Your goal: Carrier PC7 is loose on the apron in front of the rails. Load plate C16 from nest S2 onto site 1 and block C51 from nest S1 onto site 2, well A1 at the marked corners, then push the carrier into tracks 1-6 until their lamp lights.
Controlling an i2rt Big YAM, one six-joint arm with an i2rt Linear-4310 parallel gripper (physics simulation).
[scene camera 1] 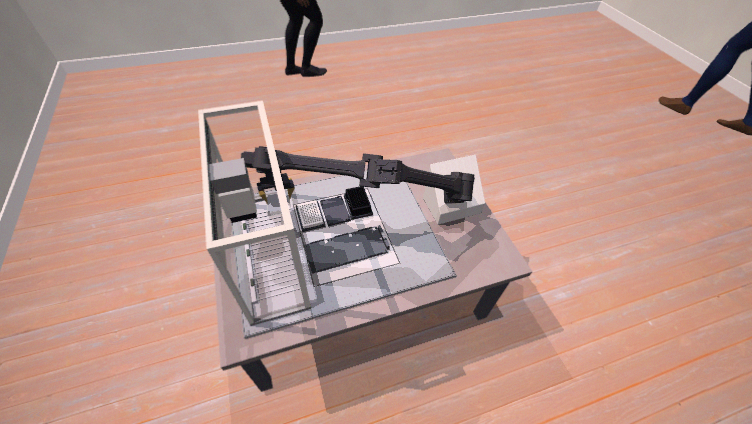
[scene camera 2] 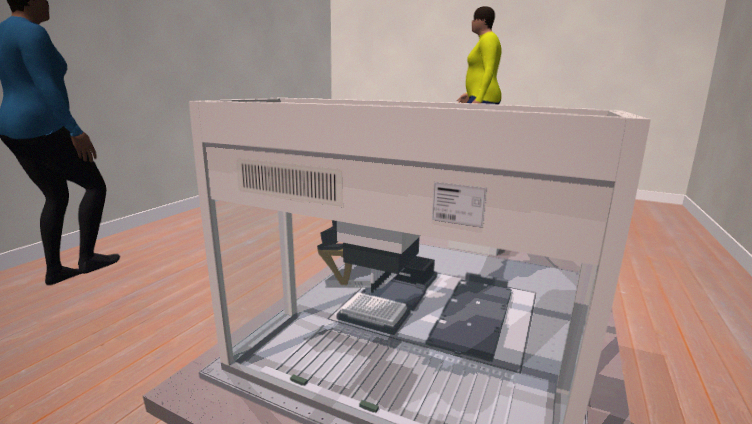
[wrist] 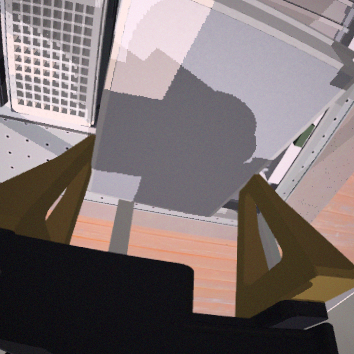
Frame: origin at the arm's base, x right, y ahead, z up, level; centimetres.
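Seen in the pictures: gripper, fingertip midpoint: (scene camera 1: 278, 200) (scene camera 2: 354, 276) (wrist: 172, 158).
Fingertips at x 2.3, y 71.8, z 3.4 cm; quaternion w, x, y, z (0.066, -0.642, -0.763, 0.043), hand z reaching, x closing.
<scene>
Offsets run from my fingertips to a thing's top centre.
My gripper (scene camera 1: 272, 188) (scene camera 2: 344, 268) (wrist: 172, 158) is shut on a pale grey, flat-faced block @[dx -2.1, dy -0.1, dz +3.4 cm] (wrist: 197, 88) that fills the space between the tan fingers. It hangs at the far end of the nest row, close to the enclosure post. The nests hold a white well plate @[dx +2.4, dy -11.0, dz -12.7 cm] (scene camera 1: 309, 214) (scene camera 2: 374, 310) (wrist: 49, 60), a dark grey plate (scene camera 1: 335, 209) (scene camera 2: 402, 291) and a black block @[dx +5.2, dy -32.3, dz -10.0 cm] (scene camera 1: 358, 200). The dark carrier @[dx -16.9, dy -23.8, dz -12.3 cm] (scene camera 1: 346, 247) (scene camera 2: 470, 316) lies on the white apron (scene camera 1: 362, 269) (scene camera 2: 521, 305) in front of the rails (scene camera 1: 272, 263) (scene camera 2: 394, 374). Both its sites are bare.
A white-framed enclosure (scene camera 1: 233, 108) (scene camera 2: 410, 136) with a grey pipetting head (scene camera 1: 230, 189) (scene camera 2: 376, 242) stands over the rails. Green lamps (scene camera 2: 298, 378) (scene camera 2: 368, 405) (wrist: 303, 136) sit at the rail ends. The arm's base (scene camera 1: 458, 189) stands at the table's back right. People (scene camera 1: 302, 31) (scene camera 1: 710, 79) (scene camera 2: 41, 131) (scene camera 2: 483, 57) walk around.
</scene>
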